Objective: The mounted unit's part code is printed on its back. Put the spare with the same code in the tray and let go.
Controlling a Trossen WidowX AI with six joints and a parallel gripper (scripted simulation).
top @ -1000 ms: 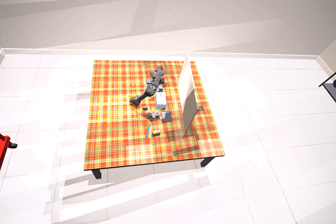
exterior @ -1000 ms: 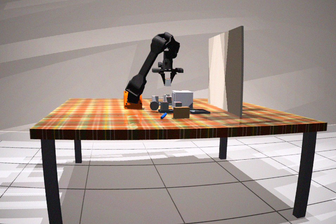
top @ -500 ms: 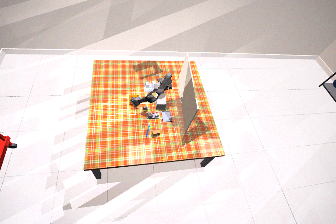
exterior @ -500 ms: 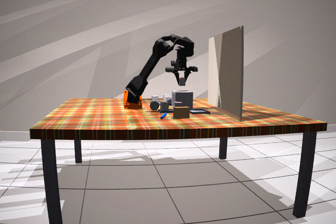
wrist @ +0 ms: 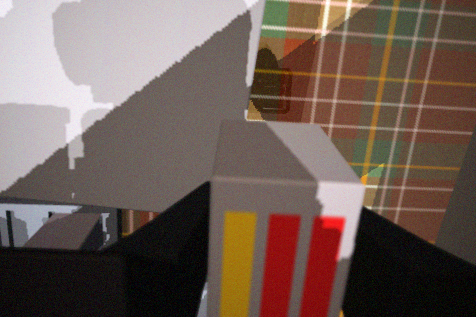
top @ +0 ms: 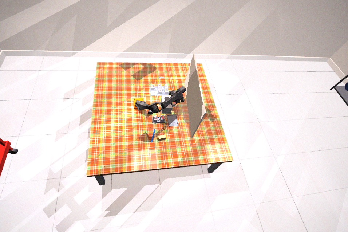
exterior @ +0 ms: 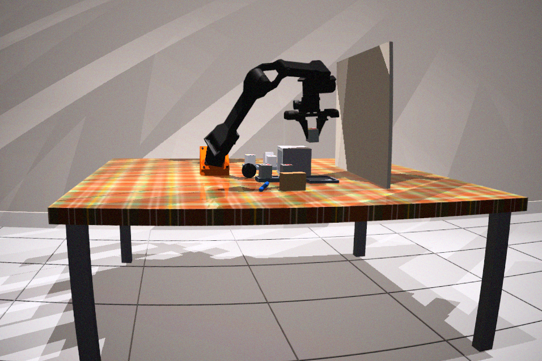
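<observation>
Now: the flat blue-grey tray 13 cm below my gripper tip, 11 cm to the right of it and 1 cm ahead of it. Round my gripper tip: tall beige panel 18 cm ahead, 9 cm above, 6 cm to the left; then mounted unit 8 cm below, 6 cm to the left, 6 cm behind; then black tape roll 22 cm behind, 11 cm below, 4 cm to the right.
</observation>
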